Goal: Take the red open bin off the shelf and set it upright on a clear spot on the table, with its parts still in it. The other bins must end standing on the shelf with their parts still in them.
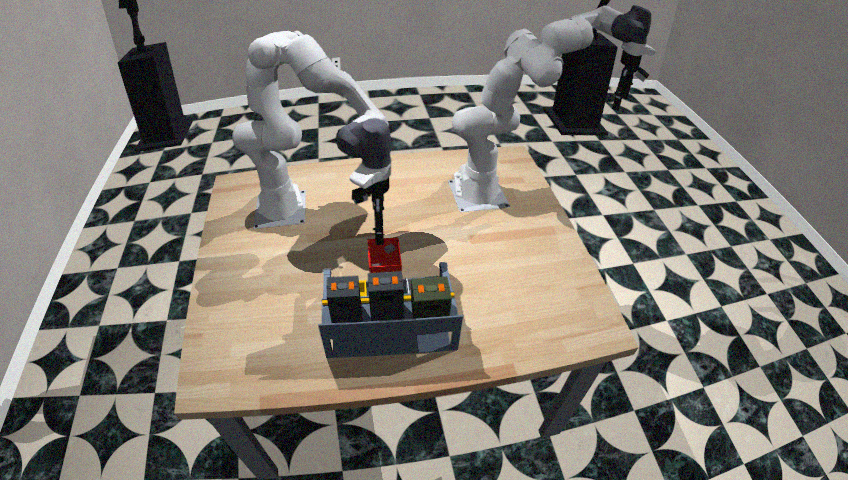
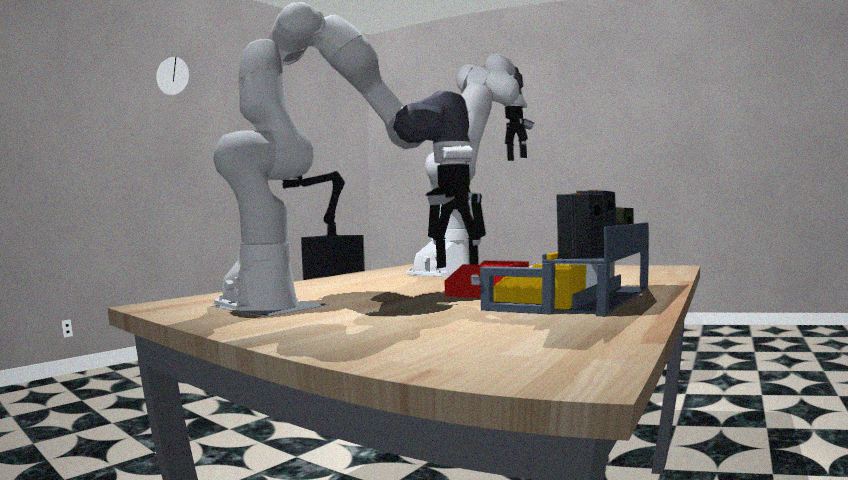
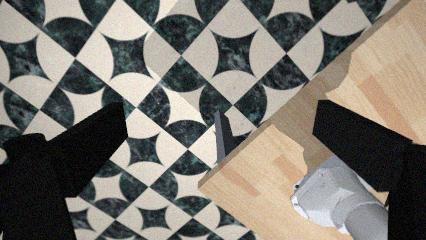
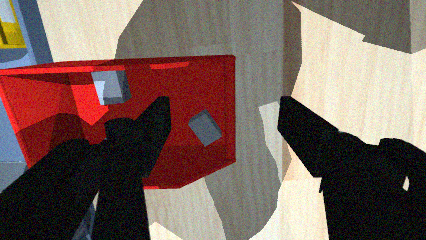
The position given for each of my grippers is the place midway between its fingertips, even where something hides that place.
I see my left gripper (image 2: 517, 159), my right gripper (image 2: 457, 268), a red bin (image 2: 458, 284), a blue-grey shelf (image 2: 620, 241) and a yellow bin (image 2: 510, 289).
The red bin is seen too in image 1 (image 1: 390, 262) and in image 4 (image 4: 54, 102). The blue-grey shelf shows as well in image 1 (image 1: 422, 335). My left gripper is seen too in image 1 (image 1: 619, 103) and in image 3 (image 3: 220, 118). Image 3 does not show the red bin: it is out of frame. Image 3 misses the blue-grey shelf: it is out of frame.
